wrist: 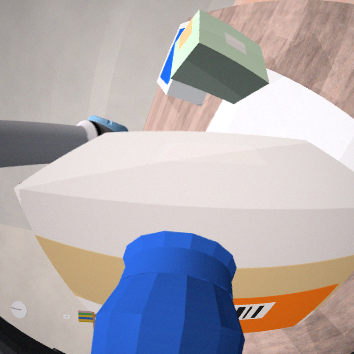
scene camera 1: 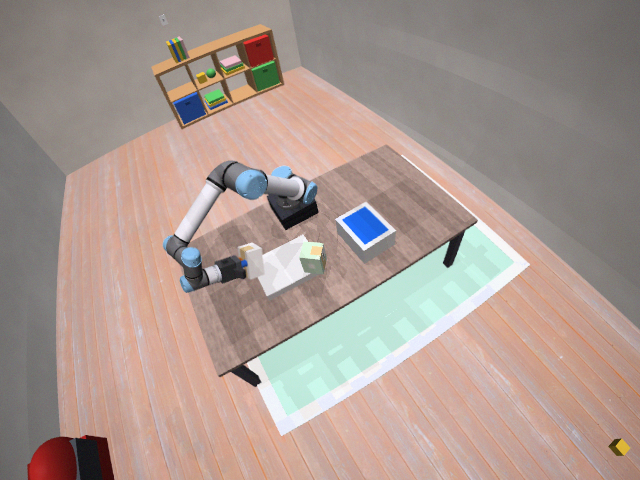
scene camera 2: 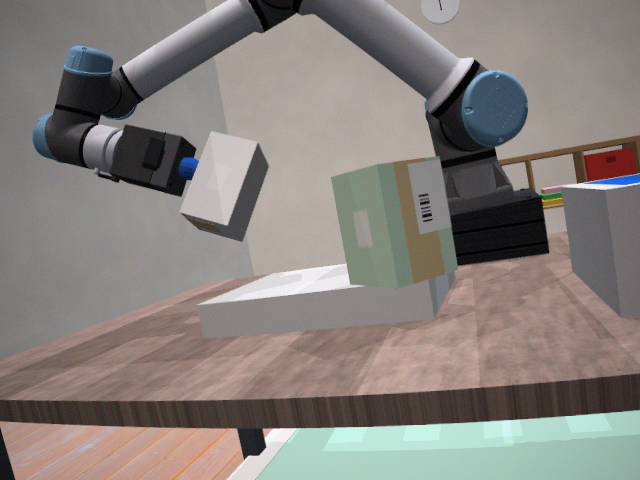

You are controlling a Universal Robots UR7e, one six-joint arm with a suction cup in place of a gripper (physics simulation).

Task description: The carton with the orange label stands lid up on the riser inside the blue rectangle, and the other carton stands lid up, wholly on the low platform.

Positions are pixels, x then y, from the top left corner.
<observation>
pale green carton: wrist 210, 55; scene camera 1 313, 258; scene camera 2 394, 218
riser with blue rectangle: wrist; scene camera 1 368, 234; scene camera 2
low white platform: wrist 283, 107; scene camera 1; scene camera 2
same spot on riser with blue rectangle: (wrist: 171, 87) = (scene camera 2: 564, 193)
same spot on low white platform: (scene camera 1: 283, 270) = (scene camera 2: 308, 281)
</observation>
